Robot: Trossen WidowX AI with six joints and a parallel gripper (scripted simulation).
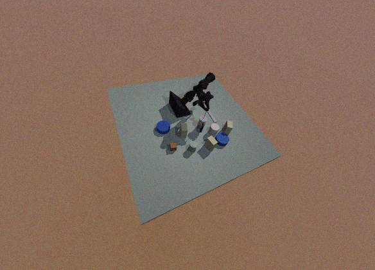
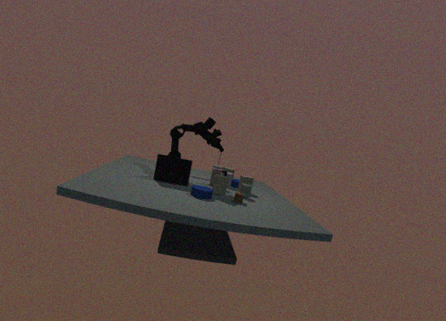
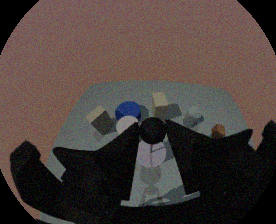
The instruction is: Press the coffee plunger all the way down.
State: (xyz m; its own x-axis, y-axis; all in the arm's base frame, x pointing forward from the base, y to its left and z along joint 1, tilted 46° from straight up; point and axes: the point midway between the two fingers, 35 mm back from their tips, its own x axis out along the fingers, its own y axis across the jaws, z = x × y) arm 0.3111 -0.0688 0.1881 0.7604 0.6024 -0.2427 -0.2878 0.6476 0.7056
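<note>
Now: the coffee press 13 cm below my gripper tip, 1 cm to the right of it and 1 cm ahead of it. The rest, counted from my gripper tip: orange cube: 31 cm to the right, 23 cm below, 14 cm ahead.
</note>
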